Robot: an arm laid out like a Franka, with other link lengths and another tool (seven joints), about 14 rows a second.
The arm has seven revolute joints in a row. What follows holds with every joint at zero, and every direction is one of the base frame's. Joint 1 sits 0.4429 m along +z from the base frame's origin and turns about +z. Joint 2 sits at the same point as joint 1 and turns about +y. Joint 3 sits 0.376 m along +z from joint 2 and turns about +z. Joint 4 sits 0.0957 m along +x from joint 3 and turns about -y. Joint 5 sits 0.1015 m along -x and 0.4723 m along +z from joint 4 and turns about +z. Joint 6 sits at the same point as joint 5 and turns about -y. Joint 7 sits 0.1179 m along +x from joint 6 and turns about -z. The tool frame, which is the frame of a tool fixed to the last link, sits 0.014 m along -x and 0.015 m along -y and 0.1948 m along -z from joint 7; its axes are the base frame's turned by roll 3.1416, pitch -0.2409 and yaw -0.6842 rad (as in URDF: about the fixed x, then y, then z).
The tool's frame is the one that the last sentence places.
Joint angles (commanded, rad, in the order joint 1, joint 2, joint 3, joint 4, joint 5, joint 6, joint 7), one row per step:
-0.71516 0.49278 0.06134 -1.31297 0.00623 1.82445 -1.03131
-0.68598 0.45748 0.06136 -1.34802 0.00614 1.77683 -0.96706
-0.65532 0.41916 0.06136 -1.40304 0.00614 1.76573 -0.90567
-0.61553 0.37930 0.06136 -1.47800 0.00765 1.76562 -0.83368
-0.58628 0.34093 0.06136 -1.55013 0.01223 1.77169 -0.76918
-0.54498 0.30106 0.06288 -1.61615 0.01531 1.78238 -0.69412
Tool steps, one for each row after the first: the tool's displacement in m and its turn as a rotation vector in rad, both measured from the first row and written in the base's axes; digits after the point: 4 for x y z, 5 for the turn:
-0.0006 0.0327 0.0034 0.02807 0.04089 -0.03240
0.0003 0.0648 0.0017 0.04159 0.06773 -0.06137
0.0012 0.1048 -0.0096 0.05696 0.10223 -0.09216
-0.0030 0.1367 -0.0199 0.06892 0.12962 -0.12722
-0.0023 0.1760 -0.0254 0.07105 0.14844 -0.15954

